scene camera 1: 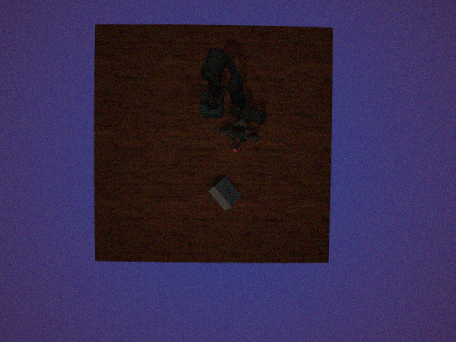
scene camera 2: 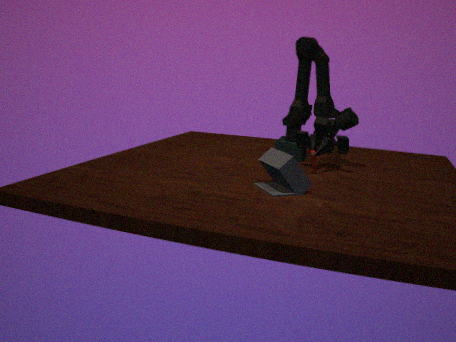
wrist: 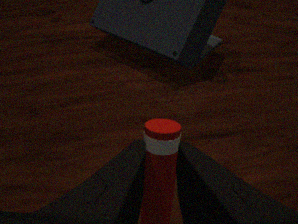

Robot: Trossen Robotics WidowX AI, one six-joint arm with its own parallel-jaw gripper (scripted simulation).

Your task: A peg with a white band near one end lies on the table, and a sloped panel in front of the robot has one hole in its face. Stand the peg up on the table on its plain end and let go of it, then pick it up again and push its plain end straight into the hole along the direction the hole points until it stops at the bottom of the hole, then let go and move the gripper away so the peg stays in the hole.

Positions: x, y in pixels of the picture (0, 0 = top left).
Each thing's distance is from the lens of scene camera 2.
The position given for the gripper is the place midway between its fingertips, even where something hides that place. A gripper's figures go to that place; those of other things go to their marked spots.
gripper (scene camera 2: 313, 154): 1.41 m
grey sloped panel (scene camera 2: 283, 168): 1.13 m
